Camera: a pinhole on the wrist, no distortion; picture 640 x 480 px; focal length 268.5 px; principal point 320.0 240.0 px. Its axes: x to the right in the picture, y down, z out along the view. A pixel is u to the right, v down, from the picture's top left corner.
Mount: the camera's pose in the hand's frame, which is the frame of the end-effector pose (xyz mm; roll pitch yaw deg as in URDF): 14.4 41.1 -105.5 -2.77 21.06 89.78
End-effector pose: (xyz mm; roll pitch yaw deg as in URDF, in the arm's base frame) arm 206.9 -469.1 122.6 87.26 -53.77 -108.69
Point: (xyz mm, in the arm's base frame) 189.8 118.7 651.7
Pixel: 571 188
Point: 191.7 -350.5 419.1
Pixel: 487 39
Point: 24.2 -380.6 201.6
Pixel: 232 196
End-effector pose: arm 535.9 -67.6 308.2 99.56 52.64 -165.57
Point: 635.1 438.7 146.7
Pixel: 78 238
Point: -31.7 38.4 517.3
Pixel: 578 142
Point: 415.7 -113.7 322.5
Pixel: 426 71
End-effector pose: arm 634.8 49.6 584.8 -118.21 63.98 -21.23
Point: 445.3 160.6 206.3
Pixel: 417 60
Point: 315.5 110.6 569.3
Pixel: 476 366
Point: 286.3 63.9 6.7
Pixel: outside the picture
